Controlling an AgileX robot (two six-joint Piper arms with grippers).
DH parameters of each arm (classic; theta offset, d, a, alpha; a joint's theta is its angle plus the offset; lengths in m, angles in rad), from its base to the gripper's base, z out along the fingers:
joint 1: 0 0.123 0 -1.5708
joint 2: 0.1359 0 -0.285 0
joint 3: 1.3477 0 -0.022 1.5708
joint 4: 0 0.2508 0 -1.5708
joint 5: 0 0 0.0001 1.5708
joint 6: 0 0.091 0 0
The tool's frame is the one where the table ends.
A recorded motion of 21 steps. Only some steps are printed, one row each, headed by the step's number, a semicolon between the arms.
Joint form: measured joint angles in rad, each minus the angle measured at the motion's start. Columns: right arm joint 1, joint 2, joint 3, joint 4, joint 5, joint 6; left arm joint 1, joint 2, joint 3, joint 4, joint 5, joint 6.
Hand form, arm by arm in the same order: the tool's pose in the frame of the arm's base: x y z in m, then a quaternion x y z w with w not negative. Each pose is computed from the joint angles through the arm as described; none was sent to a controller.
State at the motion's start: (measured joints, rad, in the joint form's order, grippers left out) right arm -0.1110 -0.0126 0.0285 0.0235 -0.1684 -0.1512; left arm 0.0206 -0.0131 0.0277 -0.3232 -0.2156 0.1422
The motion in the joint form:
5: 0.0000 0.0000 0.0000 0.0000 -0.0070 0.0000; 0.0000 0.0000 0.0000 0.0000 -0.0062 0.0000
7: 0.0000 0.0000 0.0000 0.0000 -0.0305 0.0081; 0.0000 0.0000 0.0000 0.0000 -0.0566 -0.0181
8: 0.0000 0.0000 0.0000 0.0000 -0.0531 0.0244; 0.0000 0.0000 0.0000 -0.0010 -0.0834 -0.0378
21: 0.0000 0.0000 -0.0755 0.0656 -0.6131 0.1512; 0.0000 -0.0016 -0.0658 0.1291 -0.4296 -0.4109
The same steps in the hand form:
5: 0.0537 -0.0064 0.2200 -0.00363 0.61474 -0.09530 0.78294; 0.0527 0.0074 0.2233 -0.08598 0.59431 -0.04018 0.79862
7: 0.0531 -0.0063 0.2221 -0.00090 0.60545 -0.09314 0.79042; 0.0513 0.0088 0.2274 -0.09500 0.57351 -0.04325 0.81252
8: 0.0525 -0.0063 0.2240 0.00420 0.59640 -0.08760 0.79788; 0.0504 0.0095 0.2296 -0.10284 0.56172 -0.04942 0.81942
21: 0.0160 -0.0075 0.2890 0.05718 0.31275 -0.03252 0.94756; 0.0267 0.0111 0.2775 -0.13751 0.36497 -0.16261 0.90634

